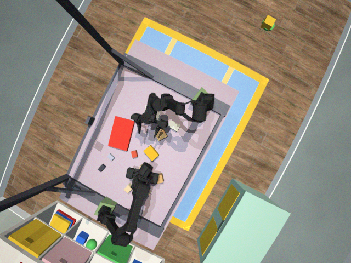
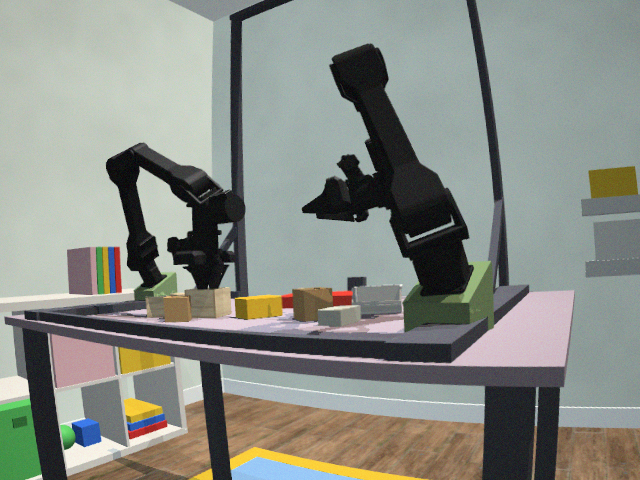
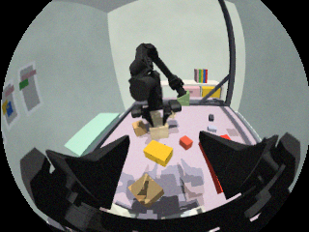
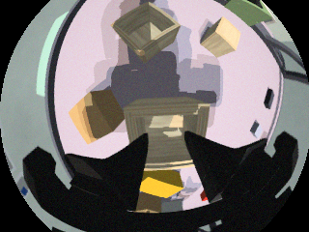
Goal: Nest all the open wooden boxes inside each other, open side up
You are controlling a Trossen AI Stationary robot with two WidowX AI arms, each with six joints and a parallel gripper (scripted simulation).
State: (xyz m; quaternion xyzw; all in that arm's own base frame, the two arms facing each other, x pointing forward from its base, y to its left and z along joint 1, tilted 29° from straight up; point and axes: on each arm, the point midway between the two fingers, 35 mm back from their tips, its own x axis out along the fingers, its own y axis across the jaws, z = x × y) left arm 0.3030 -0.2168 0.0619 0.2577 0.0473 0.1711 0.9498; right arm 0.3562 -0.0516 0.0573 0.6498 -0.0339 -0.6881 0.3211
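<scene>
The tan box lies 9 cm ahead of my right hand, 2 cm to the left of it and 5 cm below it. Round my right hand: pale block (6 cm behind, 34 cm to the left, 6 cm below); then flat red slab (28 cm behind, 8 cm to the left, 6 cm below); then red cube (13 cm behind, 4 cm to the left, 6 cm below).
</scene>
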